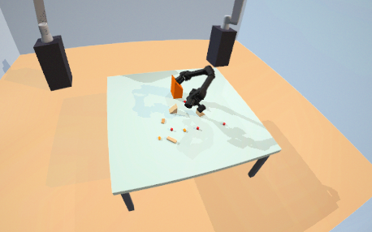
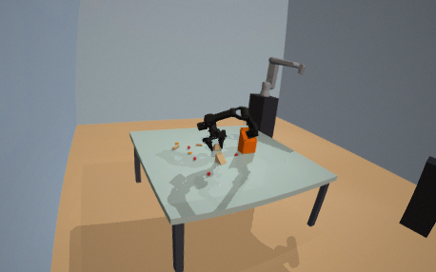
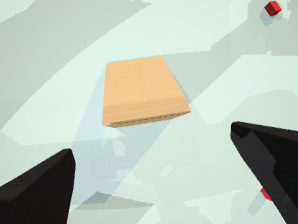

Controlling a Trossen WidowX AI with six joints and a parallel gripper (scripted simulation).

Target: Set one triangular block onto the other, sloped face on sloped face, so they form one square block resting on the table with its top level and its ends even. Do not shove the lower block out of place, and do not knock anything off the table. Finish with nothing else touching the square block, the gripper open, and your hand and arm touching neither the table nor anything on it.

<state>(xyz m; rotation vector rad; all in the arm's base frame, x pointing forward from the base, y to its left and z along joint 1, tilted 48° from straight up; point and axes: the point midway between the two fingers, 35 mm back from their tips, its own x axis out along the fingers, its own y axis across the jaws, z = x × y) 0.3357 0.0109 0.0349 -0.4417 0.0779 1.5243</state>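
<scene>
Now: gripper tip 10 mm past the tan triangular block, 30 mm to the right of it and 60 mm above it. Also, from my gripper tip: flat wooden bar (180 mm ahead, 300 mm to the right, 70 mm below).
</scene>
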